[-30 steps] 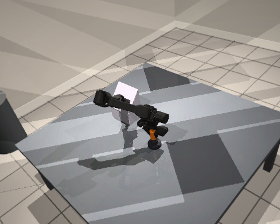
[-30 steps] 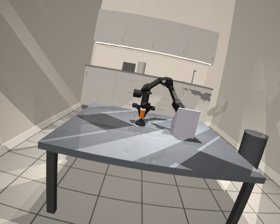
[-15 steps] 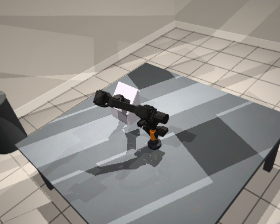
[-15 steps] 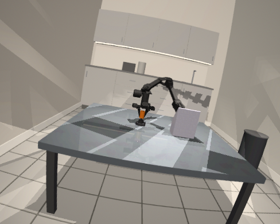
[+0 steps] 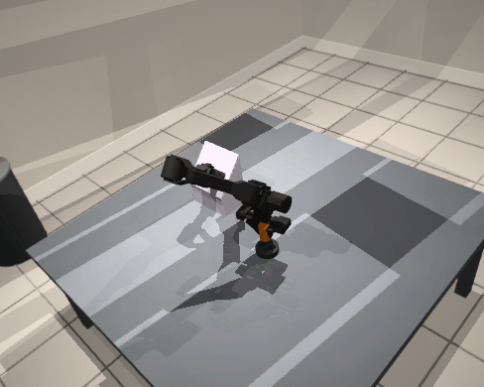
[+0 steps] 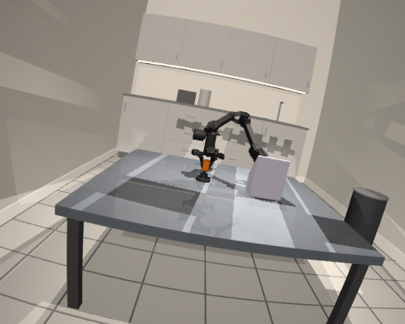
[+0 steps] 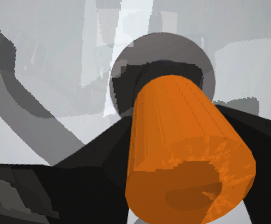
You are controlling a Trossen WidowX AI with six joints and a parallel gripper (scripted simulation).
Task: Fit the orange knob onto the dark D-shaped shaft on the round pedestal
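Now: the orange knob 20 mm above my gripper tip. Also, from my gripper tip: round dark pedestal: 40 mm below.
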